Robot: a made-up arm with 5 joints.
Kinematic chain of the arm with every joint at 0, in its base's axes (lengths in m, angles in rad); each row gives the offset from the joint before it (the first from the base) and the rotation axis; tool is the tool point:
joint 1: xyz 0 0 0.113 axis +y
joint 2: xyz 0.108 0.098 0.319 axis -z
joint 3: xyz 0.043 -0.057 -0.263 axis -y
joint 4: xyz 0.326 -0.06 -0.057 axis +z
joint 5: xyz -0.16 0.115 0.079 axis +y
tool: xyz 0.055 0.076 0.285
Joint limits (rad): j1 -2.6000..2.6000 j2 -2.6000..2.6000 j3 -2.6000..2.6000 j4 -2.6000..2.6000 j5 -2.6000..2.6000
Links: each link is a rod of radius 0.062 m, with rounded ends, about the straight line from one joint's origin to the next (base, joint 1, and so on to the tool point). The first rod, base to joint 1, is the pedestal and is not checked.
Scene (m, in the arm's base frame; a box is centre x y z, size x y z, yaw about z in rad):
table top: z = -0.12
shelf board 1: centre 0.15 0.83 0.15 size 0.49 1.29 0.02 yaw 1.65
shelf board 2: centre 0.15 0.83 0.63 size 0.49 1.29 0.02 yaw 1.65
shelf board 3: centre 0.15 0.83 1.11 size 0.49 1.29 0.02 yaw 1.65
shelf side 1: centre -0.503 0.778 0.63 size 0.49 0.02 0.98 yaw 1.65
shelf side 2: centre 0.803 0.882 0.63 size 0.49 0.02 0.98 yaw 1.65
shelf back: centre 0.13 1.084 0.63 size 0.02 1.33 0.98 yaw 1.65
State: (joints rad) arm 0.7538 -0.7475 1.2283 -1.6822 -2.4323
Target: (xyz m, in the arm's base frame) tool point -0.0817 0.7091 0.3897
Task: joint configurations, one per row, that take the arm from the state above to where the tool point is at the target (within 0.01 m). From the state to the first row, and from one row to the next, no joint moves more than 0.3 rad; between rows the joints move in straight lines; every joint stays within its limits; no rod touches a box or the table.
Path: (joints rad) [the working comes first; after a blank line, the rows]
Joints at the target: 0.1448 -1.5487 0.5953 -1.7411 -2.3748
Straight joint move there: clear.

1: 0.5508 -1.0146 1.0173 -1.7018 -2.4131
2: 0.3478 -1.2816 0.8063 -1.7215 -2.3940
3: 0.1448 -1.5487 0.5953 -1.7411 -2.3748

